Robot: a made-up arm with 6 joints.
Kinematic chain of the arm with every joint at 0, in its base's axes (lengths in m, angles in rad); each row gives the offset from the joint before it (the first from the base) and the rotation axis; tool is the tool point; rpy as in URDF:
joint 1: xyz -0.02 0 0.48 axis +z
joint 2: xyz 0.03 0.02 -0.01 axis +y
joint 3: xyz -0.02 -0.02 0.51 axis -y
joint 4: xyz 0.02 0 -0.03 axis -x
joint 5: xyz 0.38 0.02 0 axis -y
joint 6: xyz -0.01 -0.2 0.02 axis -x
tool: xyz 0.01 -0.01 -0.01 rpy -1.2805 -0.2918 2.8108
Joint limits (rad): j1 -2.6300..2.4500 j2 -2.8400..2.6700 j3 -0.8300..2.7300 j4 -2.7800..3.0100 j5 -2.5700..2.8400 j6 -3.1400..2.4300
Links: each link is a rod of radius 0.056 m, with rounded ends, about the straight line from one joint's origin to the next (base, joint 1, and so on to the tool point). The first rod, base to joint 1, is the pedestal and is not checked.
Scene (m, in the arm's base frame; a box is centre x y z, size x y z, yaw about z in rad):
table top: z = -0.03
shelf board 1: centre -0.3 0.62 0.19 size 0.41 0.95 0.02 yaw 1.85
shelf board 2: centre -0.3 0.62 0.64 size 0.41 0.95 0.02 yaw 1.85
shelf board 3: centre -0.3 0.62 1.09 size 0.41 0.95 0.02 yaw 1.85
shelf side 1: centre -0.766 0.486 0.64 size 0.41 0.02 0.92 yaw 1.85
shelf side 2: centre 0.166 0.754 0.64 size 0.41 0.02 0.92 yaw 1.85
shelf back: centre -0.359 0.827 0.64 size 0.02 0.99 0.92 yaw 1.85
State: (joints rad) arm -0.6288 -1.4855 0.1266 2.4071 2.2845 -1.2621
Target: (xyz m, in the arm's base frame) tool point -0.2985 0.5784 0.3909
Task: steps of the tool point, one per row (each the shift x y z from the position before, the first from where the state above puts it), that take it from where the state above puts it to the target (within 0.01 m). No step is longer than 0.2 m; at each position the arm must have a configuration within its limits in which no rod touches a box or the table.
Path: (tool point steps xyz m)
1: -0.0263 -0.1239 0.0844
2: 0.0165 -0.1158 0.0741
3: 0.0528 -0.0933 0.0621
4: -0.1044 0.0143 -0.1098
5: -0.0730 0.0229 -0.1282
6: -0.0387 0.0254 -0.1384
7: -0.0045 0.0220 -0.1402
8: 0.0274 0.0130 -0.1336
9: 0.0531 0.1496 -0.0248
10: 0.0949 0.1258 -0.0217
11: 0.1238 0.0922 -0.0169

